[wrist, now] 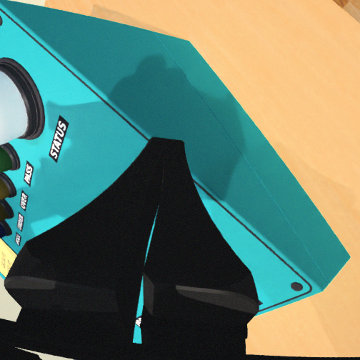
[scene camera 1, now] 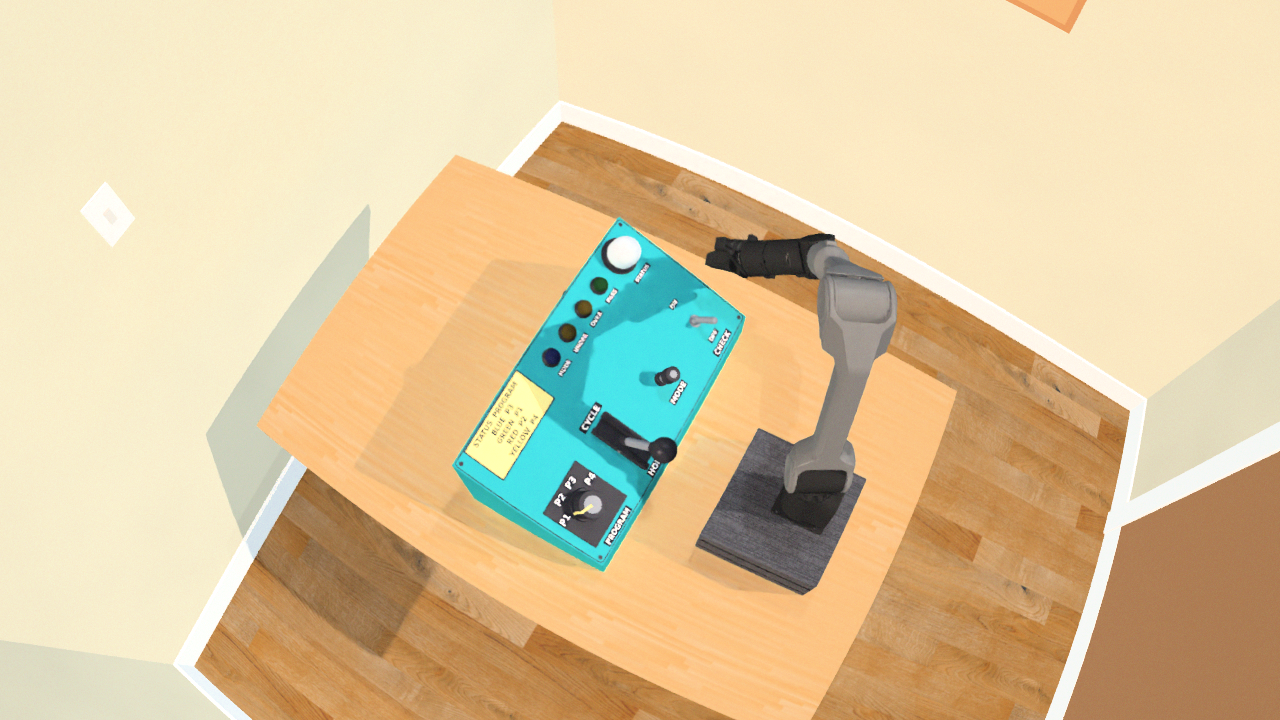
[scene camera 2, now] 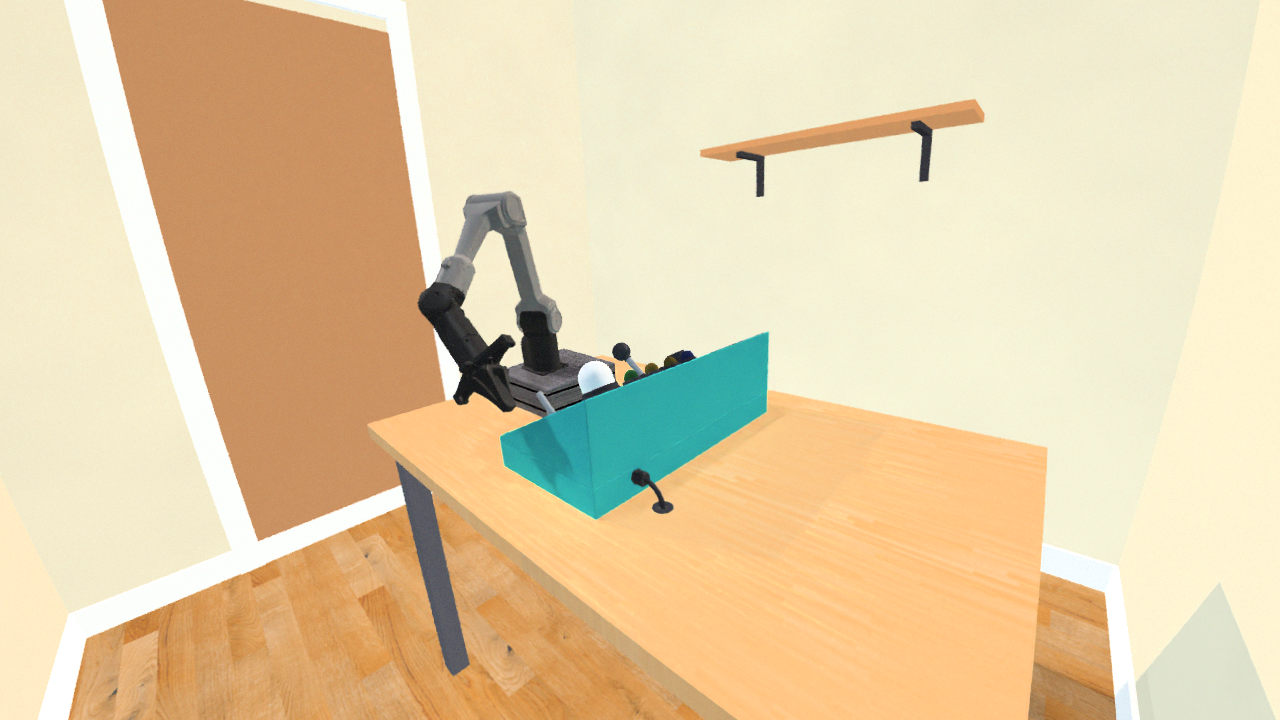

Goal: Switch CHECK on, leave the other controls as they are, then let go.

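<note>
The CHECK toggle [scene camera 1: 704, 319] [scene camera 2: 545, 402] is a small grey lever near the right corner of the turquoise panel [scene camera 1: 626, 349] [scene camera 2: 680, 420] [wrist: 90, 130]. In scene camera 1 it stands between the ON label [scene camera 1: 673, 304] and the OFF label [scene camera 1: 713, 335]. It seems to lean to the OFF side. My gripper [scene camera 1: 712, 256] [scene camera 2: 510, 407] [wrist: 165, 157] is shut, with its fingertips together and no thing between them. It hangs beyond the panel's side edge near CHECK, apart from the toggle. In the wrist view the fingers hide the toggle and its labels.
The MODE stick [scene camera 1: 666, 375], the CYCLE lever [scene camera 1: 661, 449] [scene camera 2: 621, 351] and the PROGRAM knob [scene camera 1: 590, 505], pointing at P1, stand along the same panel. A white STATUS lamp [scene camera 1: 622, 254] [scene camera 2: 594, 377] [wrist: 12, 105] sticks up at its corner. A small black gooseneck [scene camera 2: 660, 492] stands behind it.
</note>
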